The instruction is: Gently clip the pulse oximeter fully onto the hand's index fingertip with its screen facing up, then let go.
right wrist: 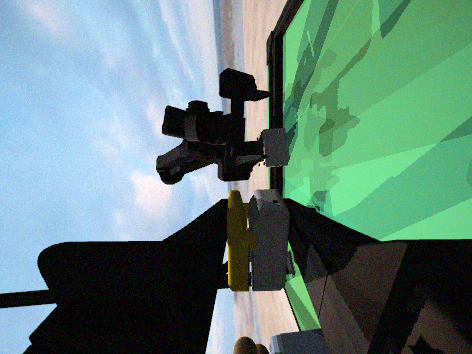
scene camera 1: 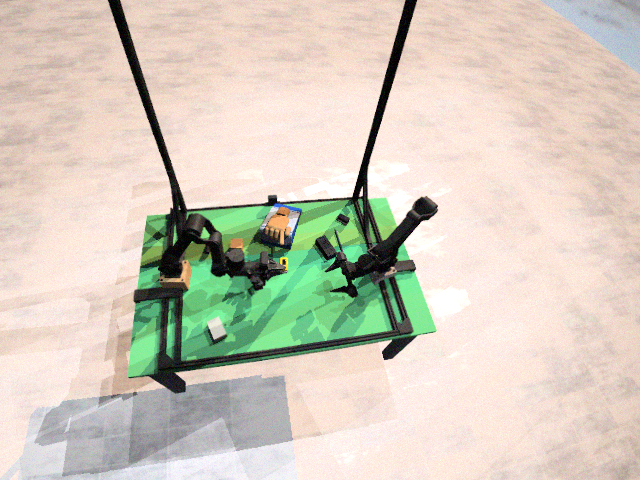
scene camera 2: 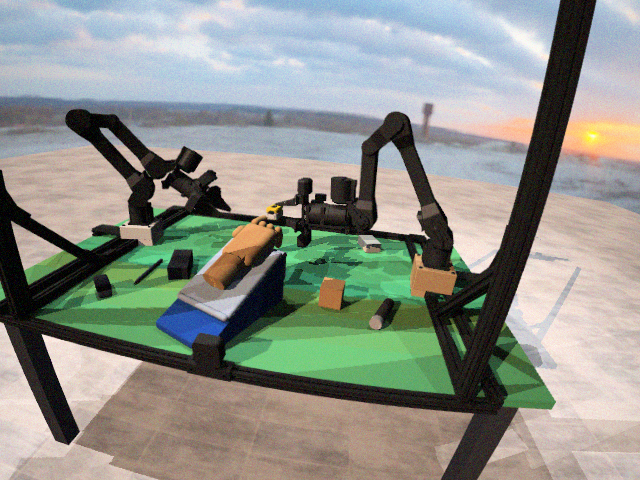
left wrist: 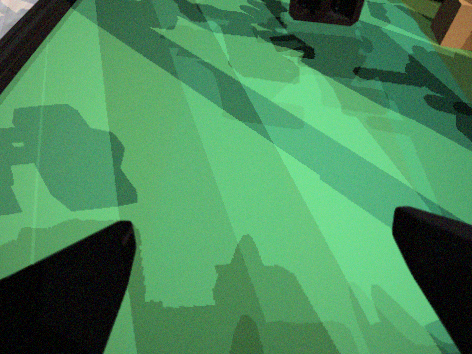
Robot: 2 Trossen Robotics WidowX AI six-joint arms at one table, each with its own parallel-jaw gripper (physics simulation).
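Places are measured from the left arm's base along level axes (x back, y right, z up), in metres.
Pixels of known places: left gripper, between the fingertips: (right wrist: 267,125) (scene camera 1: 327,281) (scene camera 2: 226,213) (left wrist: 264,227); right gripper, between the fingertips: (right wrist: 255,205) (scene camera 1: 285,269) (scene camera 2: 275,210); left arm's base, origin of its link: (right wrist: 260,150) (scene camera 2: 141,221); right arm's base, origin of its link: (scene camera 1: 173,271) (scene camera 2: 435,264).
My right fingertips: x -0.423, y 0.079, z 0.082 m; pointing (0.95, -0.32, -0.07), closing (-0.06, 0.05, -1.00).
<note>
Ahead of a thing's pixels: the offset from my right fingertips to its top centre.
The pulse oximeter @(dz +0.019, dx +0.000, dy +0.020 m) (scene camera 1: 284,265) (scene camera 2: 274,211) (right wrist: 269,245), with a yellow half and a grey half, is held above the table, its yellow side up with a dark patch on it. My right gripper (right wrist: 255,205) is shut on it, one finger on each half. The tan hand (scene camera 1: 279,223) (scene camera 2: 250,241) rests on the sloped blue-and-grey stand (scene camera 2: 190,322), its index finger (scene camera 1: 282,238) stretched out in scene camera 1. The oximeter is off the fingers, with a gap in scene camera 1. My left gripper (scene camera 1: 332,279) (left wrist: 264,227) is open and empty over the table, away from the hand.
A black box @(dz -0.106, dx +0.241, dy +0.114 m) (scene camera 1: 325,247) (scene camera 2: 180,263), a pen @(dz -0.132, dx +0.321, dy +0.141 m) (scene camera 2: 148,271) and a small dark block @(dz -0.108, dx +0.391, dy +0.241 m) (scene camera 2: 102,285) lie on one side of the stand. An orange block @(dz -0.091, dx -0.141, dy +0.245 m) (scene camera 1: 236,243) (scene camera 2: 331,292) and a dark cylinder @(dz -0.114, dx -0.247, dy +0.305 m) (scene camera 2: 383,312) lie on the other. A white box @(dz -0.111, dx -0.313, dy -0.095 m) (scene camera 1: 216,329) (scene camera 2: 369,242) lies farther off.
</note>
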